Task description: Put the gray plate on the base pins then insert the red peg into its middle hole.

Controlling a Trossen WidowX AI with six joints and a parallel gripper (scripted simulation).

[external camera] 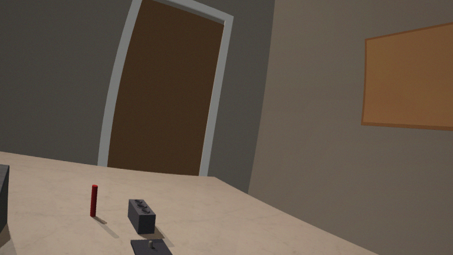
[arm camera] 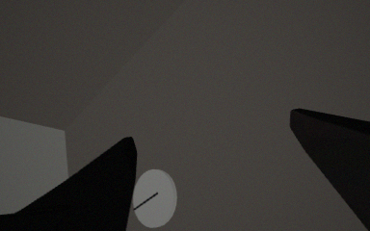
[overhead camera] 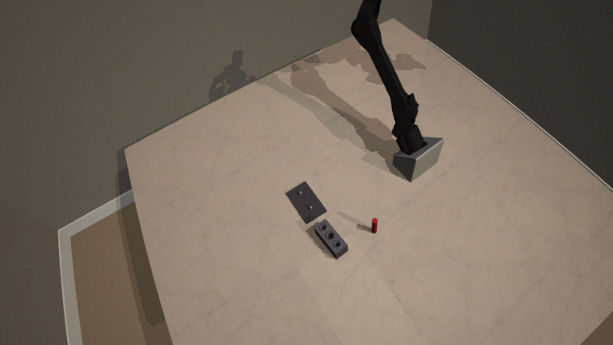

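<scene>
Now: the gray plate 640 mm ahead of my gripper tip, 510 mm below it and 100 mm to the left of it. The rest, counted from my gripper tip: red peg (520 mm ahead, 510 mm below, 120 mm to the left); then dark base (660 mm ahead, 540 mm below, 50 mm to the right).
</scene>
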